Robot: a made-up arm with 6 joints. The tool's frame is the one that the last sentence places.
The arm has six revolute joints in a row. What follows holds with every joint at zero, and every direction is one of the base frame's.
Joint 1 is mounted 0.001 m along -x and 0.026 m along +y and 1.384 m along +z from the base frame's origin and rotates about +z.
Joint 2 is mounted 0.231 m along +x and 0.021 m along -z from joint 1 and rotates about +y.
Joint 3 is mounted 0.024 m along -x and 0.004 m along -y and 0.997 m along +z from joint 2 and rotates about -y.
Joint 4 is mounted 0.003 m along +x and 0.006 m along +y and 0.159 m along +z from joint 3 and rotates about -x.
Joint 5 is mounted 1.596 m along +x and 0.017 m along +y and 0.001 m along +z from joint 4 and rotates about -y.
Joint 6 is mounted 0.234 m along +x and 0.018 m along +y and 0.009 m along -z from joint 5 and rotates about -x.
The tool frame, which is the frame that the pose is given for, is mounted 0.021 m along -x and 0.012 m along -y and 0.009 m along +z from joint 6; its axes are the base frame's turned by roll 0.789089, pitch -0.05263 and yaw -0.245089 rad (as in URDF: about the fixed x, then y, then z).
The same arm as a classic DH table. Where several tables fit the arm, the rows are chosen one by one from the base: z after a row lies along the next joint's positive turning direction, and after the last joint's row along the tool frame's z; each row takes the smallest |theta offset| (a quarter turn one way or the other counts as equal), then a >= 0, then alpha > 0; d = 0 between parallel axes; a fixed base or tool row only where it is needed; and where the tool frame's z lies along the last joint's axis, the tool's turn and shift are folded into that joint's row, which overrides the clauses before.
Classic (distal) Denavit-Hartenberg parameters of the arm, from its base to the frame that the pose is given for. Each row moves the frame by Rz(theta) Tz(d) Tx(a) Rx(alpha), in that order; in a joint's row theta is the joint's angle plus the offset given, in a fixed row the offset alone. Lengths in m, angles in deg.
base (fixed): theta offset -87.8; d 0; a -0.026; alpha 0
joint 1: theta offset 87.8; d 1.363; a 0.231; alpha -90
joint 2: theta offset 88.62; d 0; a -0.9973; alpha 180
joint 3: theta offset -1.38; d -0.002; a -0.159; alpha 90
joint 4: theta offset 0; d -1.599; a -0.001; alpha -90
joint 5: theta offset 0; d -0.035; a 0.009; alpha 90
joint 6: theta offset 45.99; d -0.2162; a 0.0024; alpha -77.99
tool (fixed): theta offset 82.08; d 0.0151; a 0; alpha 0

